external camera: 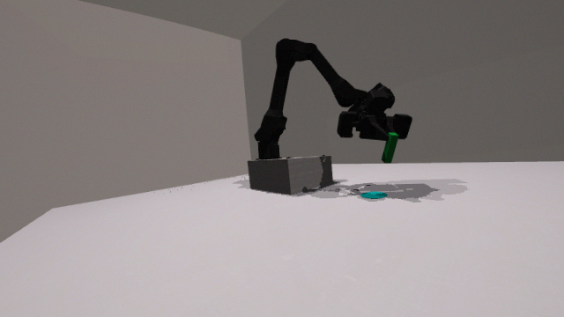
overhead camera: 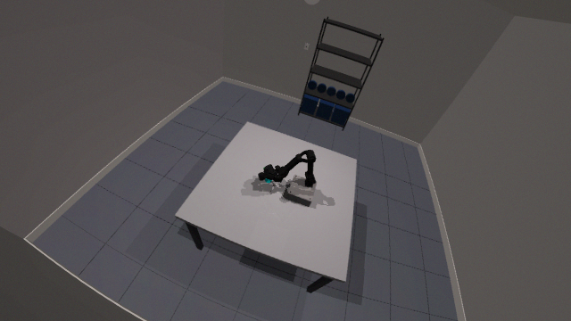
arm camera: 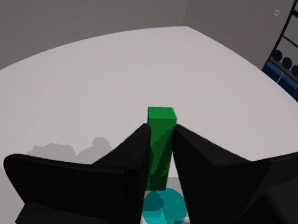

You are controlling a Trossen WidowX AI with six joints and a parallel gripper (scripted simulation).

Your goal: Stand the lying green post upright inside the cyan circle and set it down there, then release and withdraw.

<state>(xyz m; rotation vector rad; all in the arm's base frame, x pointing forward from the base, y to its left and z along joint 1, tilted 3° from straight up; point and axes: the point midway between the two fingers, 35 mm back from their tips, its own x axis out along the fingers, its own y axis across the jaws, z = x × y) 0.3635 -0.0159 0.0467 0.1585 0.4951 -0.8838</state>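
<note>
Right now my gripper tip is 50 mm past the cyan circle, 10 mm to the right of it and 130 mm above it. Also, from my gripper tip: green post: 10 mm behind, 20 mm below.
</note>
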